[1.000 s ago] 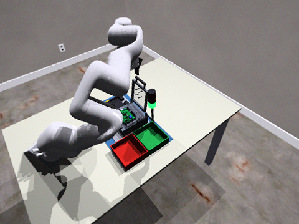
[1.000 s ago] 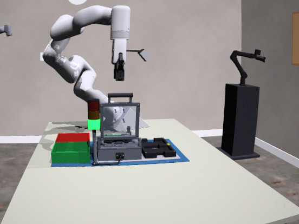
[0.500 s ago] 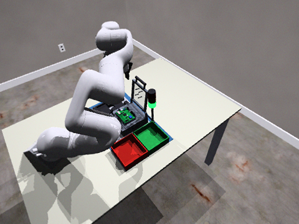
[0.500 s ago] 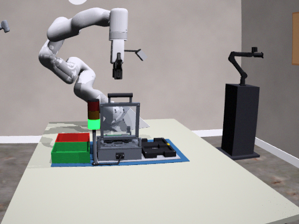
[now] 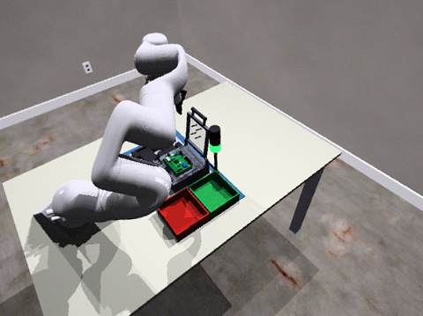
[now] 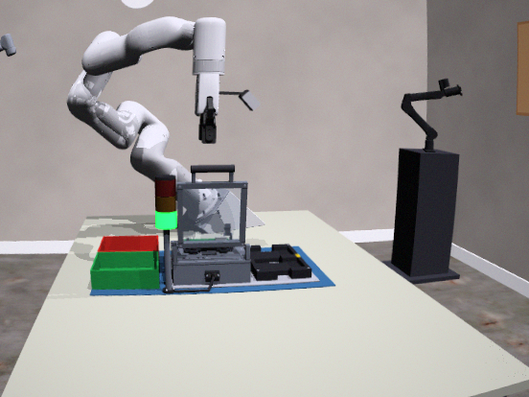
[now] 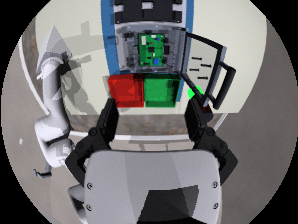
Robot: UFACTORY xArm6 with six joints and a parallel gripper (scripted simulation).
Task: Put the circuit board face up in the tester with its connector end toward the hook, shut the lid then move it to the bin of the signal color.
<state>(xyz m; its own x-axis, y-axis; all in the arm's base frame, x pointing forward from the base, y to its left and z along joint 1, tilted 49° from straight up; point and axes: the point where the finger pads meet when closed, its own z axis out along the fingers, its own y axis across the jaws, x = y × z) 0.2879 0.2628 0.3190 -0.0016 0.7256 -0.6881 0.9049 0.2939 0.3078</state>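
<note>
The green circuit board lies 25 cm below my hand. The rest, counted from my hand: tester plate (25 cm below, 1 cm to the left, 1 cm ahead); green bin (31 cm below, 20 cm to the right, 5 cm ahead); clear lid (14 cm below, 12 cm ahead).
</note>
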